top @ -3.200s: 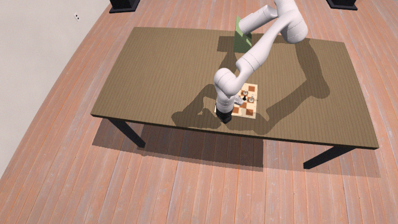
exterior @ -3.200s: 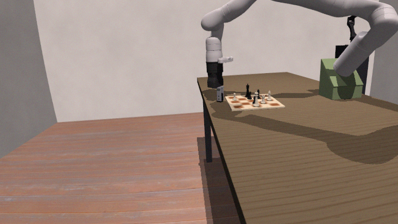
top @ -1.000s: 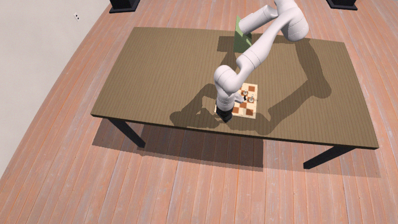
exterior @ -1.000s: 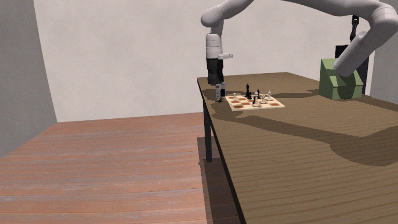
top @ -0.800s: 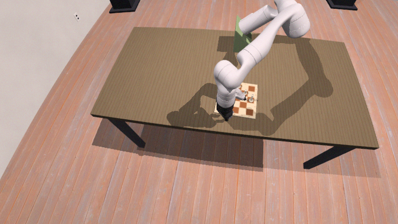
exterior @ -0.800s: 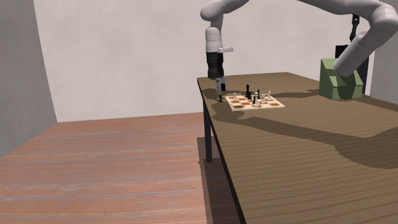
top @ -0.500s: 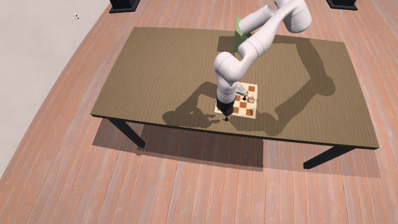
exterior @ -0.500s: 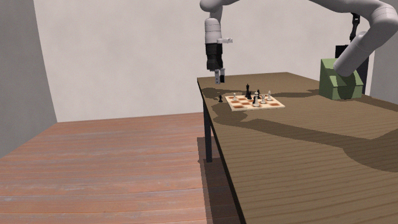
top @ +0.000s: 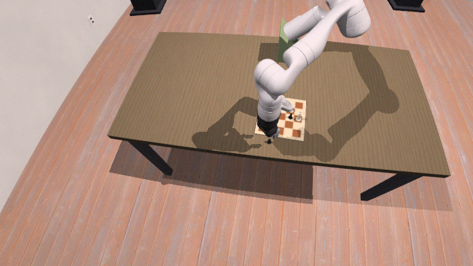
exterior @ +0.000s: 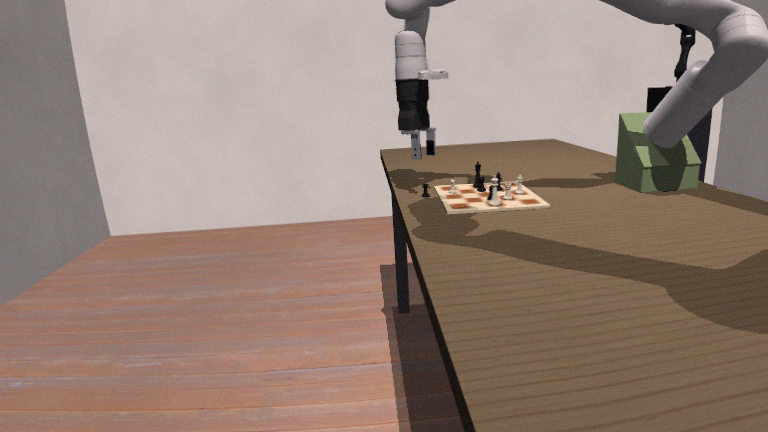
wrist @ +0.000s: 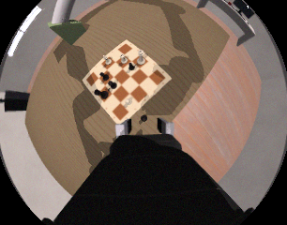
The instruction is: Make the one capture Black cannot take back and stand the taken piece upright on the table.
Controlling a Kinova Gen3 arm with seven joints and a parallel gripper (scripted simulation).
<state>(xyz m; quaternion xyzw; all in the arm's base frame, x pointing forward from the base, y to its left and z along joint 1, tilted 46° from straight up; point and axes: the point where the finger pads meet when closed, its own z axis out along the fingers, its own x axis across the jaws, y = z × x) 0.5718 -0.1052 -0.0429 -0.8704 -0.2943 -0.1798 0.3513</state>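
My gripper is now 140 mm to the right of the tall white piece, 120 mm past it and 80 mm above it. Round my hand: chessboard (130 mm behind, 110 mm below, 60 mm to the left); white pawn (90 mm below, 70 mm behind, 10 mm to the left).
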